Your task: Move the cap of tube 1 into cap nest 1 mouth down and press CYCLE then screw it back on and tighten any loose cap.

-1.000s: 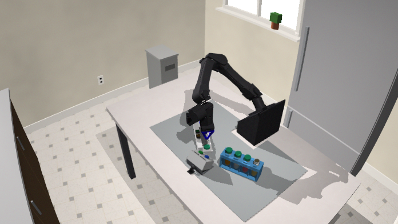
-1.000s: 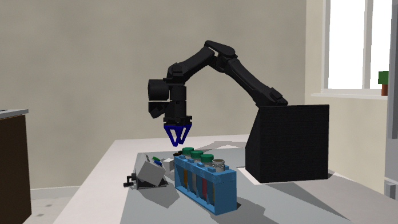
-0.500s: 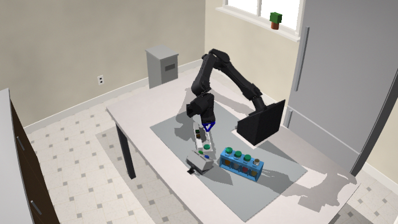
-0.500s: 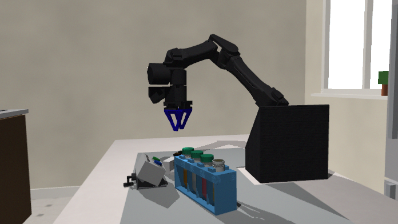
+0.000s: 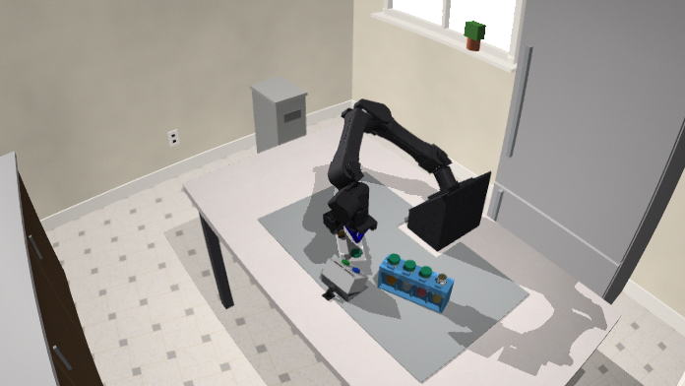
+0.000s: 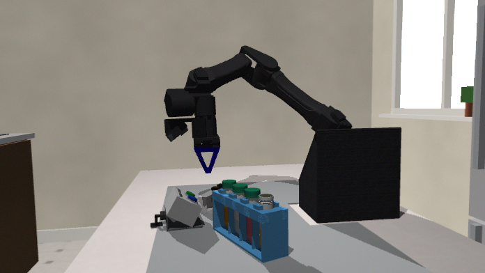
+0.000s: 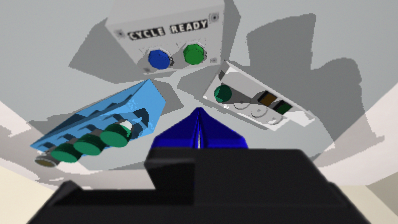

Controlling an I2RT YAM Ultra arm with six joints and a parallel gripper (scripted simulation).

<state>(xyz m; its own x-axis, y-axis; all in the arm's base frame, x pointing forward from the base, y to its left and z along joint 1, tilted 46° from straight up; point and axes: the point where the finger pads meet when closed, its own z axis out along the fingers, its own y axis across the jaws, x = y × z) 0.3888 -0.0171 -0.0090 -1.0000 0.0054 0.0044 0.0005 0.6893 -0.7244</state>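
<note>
Right now my hand is 6 cm above the blue key, 5 cm to the right of it and 4 cm short of it. The rest, counted from my hand: green key (6 cm below, 5 cm ahead, 1 cm to the left); grey key box (7 cm below, 6 cm ahead, 3 cm to the left); green cap (12 cm below, 5 cm to the right, 3 cm behind).
</note>
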